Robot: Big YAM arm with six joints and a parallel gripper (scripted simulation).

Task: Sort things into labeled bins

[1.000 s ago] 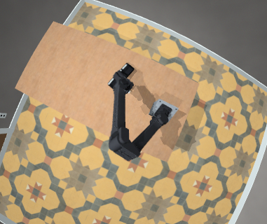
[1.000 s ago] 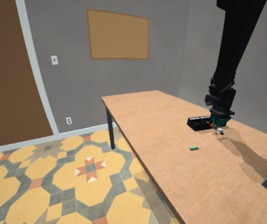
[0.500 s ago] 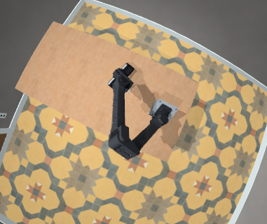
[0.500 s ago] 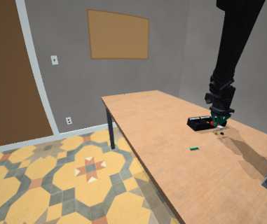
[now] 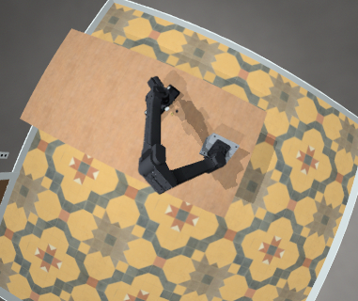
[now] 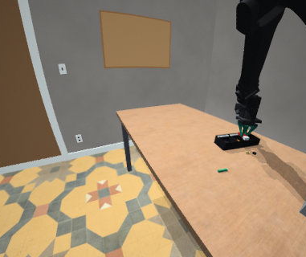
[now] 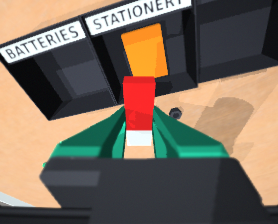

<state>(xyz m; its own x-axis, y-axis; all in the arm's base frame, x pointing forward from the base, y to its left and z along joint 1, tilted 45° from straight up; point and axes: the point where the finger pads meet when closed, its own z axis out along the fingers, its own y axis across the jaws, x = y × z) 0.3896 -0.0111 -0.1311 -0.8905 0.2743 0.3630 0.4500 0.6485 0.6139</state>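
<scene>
Now: the orange block 7 cm below my hand, 3 cm ahead of it and 2 cm to the right of it. From my hand the other things lie so: black nut 7 cm below, 7 cm behind, 2 cm to the right; green battery 23 cm to the left, 8 cm behind, 7 cm below; yellow nut 7 cm below, 5 cm behind, 1 cm to the left.
</scene>
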